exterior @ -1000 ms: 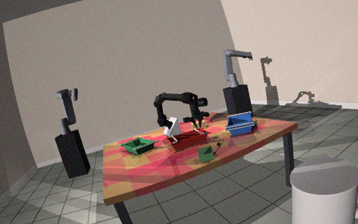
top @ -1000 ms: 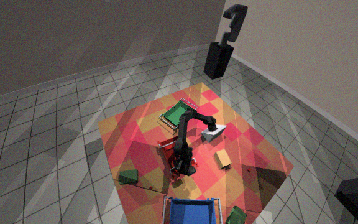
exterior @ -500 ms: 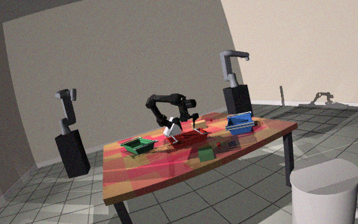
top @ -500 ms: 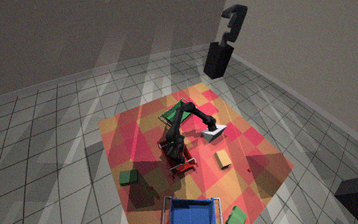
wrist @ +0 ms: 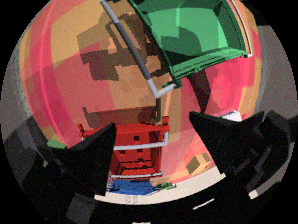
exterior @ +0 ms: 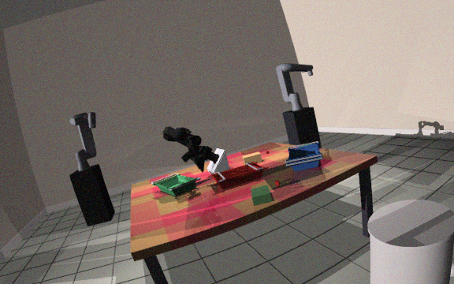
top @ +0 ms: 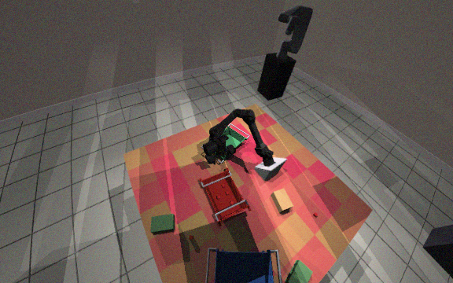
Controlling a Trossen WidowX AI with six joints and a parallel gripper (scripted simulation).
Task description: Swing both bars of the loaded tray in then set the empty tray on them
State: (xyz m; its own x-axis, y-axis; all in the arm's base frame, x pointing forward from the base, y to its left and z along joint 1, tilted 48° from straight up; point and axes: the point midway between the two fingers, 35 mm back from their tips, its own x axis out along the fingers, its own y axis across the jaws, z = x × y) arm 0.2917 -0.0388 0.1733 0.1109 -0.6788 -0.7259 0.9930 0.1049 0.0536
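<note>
Right now the green tray is 17 cm to the right of my gripper tip, 14 cm behind it and 6 cm below it. From my gripper tip the other things lie so: tan block (38 cm to the left, 24 cm behind, 8 cm below).
</note>
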